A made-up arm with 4 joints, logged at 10 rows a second.
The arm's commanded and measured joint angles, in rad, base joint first. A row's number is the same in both.
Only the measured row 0 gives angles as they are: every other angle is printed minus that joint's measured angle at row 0.
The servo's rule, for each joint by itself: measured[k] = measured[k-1] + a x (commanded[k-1-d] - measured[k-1]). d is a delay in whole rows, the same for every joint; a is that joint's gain. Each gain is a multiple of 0.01, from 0.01 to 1. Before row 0 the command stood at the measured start. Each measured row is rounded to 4 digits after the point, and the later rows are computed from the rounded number. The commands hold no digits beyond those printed.
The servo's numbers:
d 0
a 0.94 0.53 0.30 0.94
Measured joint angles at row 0:
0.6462, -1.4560, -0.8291, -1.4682
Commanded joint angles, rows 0 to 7:
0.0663, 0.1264, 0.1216, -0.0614
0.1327, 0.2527, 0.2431, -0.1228
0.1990, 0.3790, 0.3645, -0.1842
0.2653, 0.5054, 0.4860, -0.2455
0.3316, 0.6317, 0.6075, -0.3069
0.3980, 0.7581, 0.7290, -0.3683
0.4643, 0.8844, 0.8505, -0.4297
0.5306, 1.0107, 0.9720, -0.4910
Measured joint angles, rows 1 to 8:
0.0623, 0.0670, 0.0365, -0.0577
0.1285, 0.1654, 0.0985, -0.1189
0.1948, 0.2786, 0.1783, -0.1803
0.2611, 0.3988, 0.2706, -0.2416
0.3274, 0.5222, 0.3717, -0.3030
0.3938, 0.6472, 0.4789, -0.3644
0.4601, 0.7729, 0.5904, -0.4258
0.5264, 0.8989, 0.7049, -0.4871

